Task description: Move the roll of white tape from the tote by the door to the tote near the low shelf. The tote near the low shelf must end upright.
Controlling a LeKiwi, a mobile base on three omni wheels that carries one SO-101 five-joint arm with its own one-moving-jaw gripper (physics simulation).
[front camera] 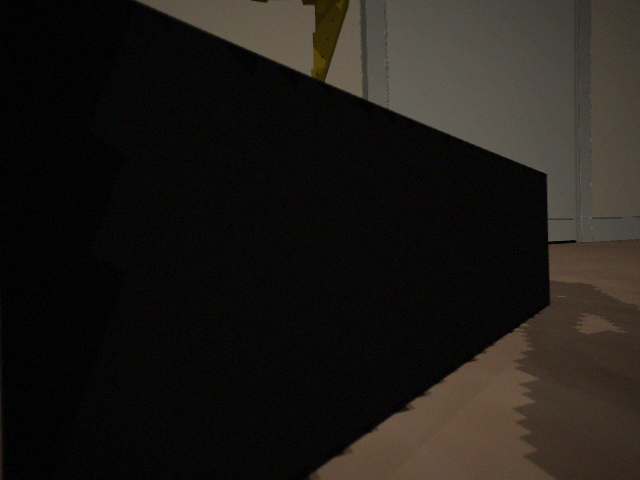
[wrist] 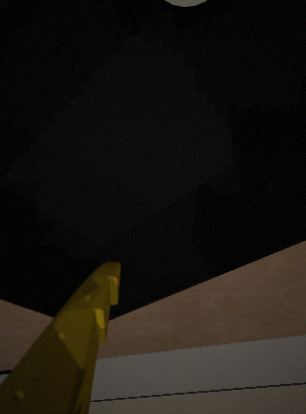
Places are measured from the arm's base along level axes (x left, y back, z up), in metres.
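Where they show: hand, its tool point: (wrist: 119, 277).
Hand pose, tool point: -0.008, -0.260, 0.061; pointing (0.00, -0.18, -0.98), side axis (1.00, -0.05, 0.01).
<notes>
Each offset is from my tool point to the top centre of the thing, as dx, dy, dz. "pt": to the spot under its first point. Level surfaces: height alone.
The black tote @(-0.001, -0.005, -0.050) (front camera: 320, 248) (wrist: 260, 210) by the door stands upright and very close, filling much of the front view. In the wrist view its dark inside spreads over the upper part. The roll of white tape @(pt +0.029, +0.057, -0.123) (wrist: 185, 2) shows as a pale rounded edge at the top of the wrist view, inside the tote; the rest is cut off. My gripper (front camera: 320, 69) (wrist: 115, 267) is fully open and empty. One notched yellow jaw shows, its tip over the tote and apart from the tape; the front view shows it beyond the near rim. The tote near the low shelf does not show.
A grey door (front camera: 480, 87) in a pale wall (front camera: 615, 118) stands behind the tote. Brown floor @(dz -0.150) (front camera: 439, 428) (wrist: 240, 300) with dark shadows lies to the right of the tote in the front view. A pale baseboard (wrist: 200, 365) runs beyond the tote in the wrist view.
</notes>
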